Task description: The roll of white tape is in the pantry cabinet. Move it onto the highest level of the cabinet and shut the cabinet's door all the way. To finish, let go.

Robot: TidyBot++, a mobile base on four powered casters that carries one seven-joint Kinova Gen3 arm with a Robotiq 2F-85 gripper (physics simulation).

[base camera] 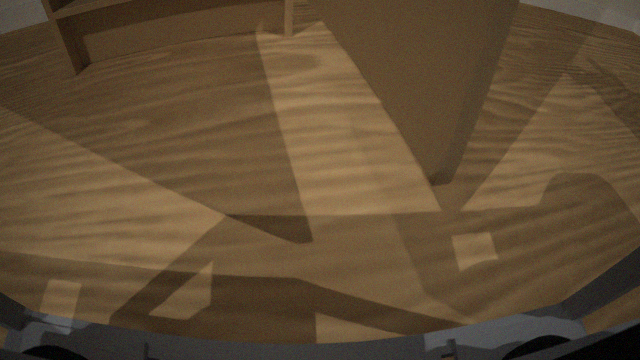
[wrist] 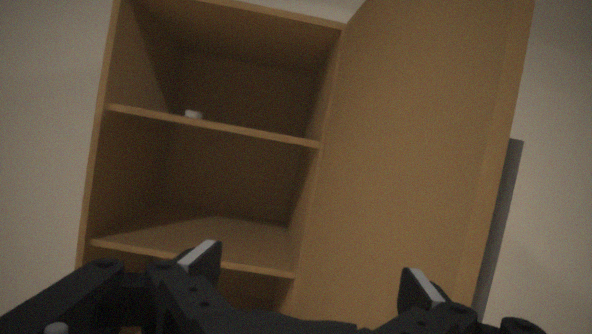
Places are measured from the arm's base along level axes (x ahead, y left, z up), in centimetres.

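Pixels of known places: gripper, fingertip midpoint: (wrist: 308,274).
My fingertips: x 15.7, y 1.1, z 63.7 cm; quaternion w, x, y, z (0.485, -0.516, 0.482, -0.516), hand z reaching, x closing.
Behind a point stands the place of what it marks.
The roll of white tape (wrist: 193,114) @(x 92.2, y 39.9, z 73.1 cm) sits on the top shelf board of the wooden pantry cabinet (wrist: 210,127) @(x 78.2, y 29.3, z 70.2 cm), left of the middle; its lower part is hidden by the board's front edge. The cabinet's door (wrist: 415,150) @(x 35.7, y -7.9, z 71.4 cm) (base camera: 415,65) @(x 31.4, y -8.8, z -17.7 cm) stands wide open on the right side. My gripper (wrist: 308,274) @(x 15.7, y 1.1, z 63.7 cm) is open and empty, some distance in front of the cabinet, with its fingertips low in the wrist view. The bottom of the cabinet (base camera: 170,32) @(x 81.2, y 29.6, z -36.1 cm) shows at the upper left of the base camera view.
The open door's lower corner reaches out over the wooden floor (base camera: 190,125) @(x 50.3, y 16.4, z -39.6 cm) towards my base, right of centre. A dark grey bar (wrist: 502,220) @(x 29.7, y -15.0, z 66.5 cm) shows beside the door's outer edge. A pale wall (wrist: 45,125) @(x 121.3, y 113.9, z 59.5 cm) stands behind the cabinet. Shadows cross the floor.
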